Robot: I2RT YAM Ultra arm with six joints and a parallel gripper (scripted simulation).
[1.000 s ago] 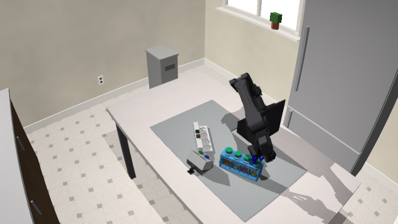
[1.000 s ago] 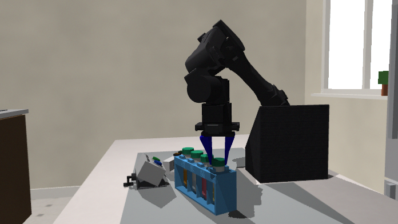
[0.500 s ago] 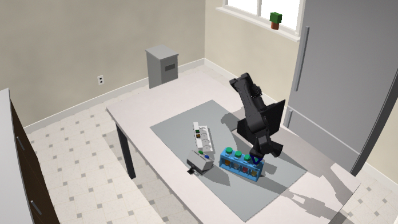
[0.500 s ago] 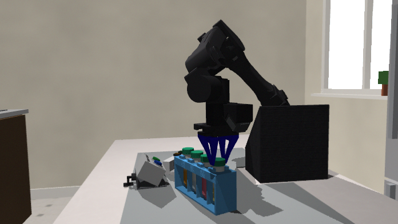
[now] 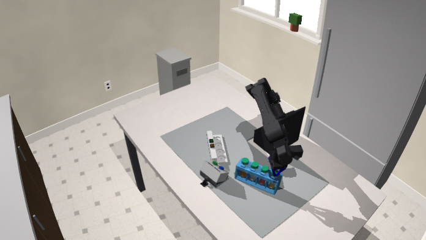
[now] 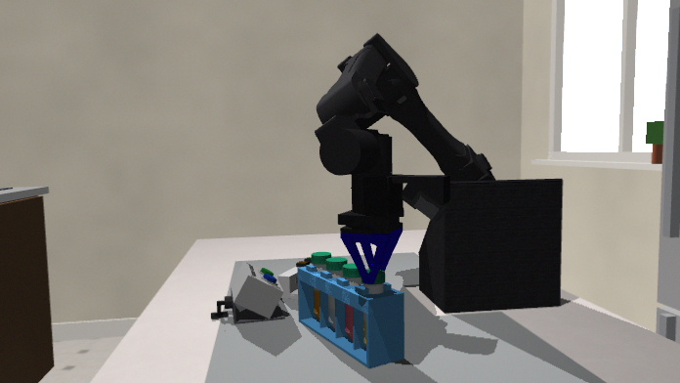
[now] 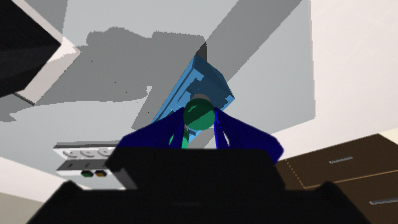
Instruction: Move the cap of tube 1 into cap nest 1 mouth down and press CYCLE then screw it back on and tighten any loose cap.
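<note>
Right now my hand is right at the green cap. Round my hand: blue key (210 mm to the right, 150 mm ahead, 50 mm below); then green key (250 mm to the right, 160 mm ahead, 50 mm below); then grey key box (230 mm to the right, 170 mm ahead, 70 mm below).
</note>
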